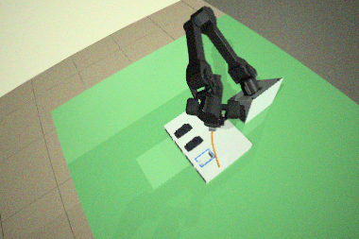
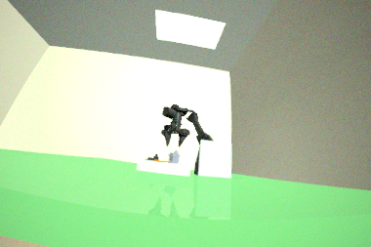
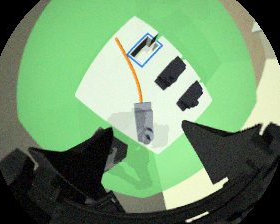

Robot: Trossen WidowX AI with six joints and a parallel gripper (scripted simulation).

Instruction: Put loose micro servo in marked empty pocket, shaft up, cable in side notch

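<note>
Now: gripper tip 10 mm past the white deck and 110 mm above it.
</note>
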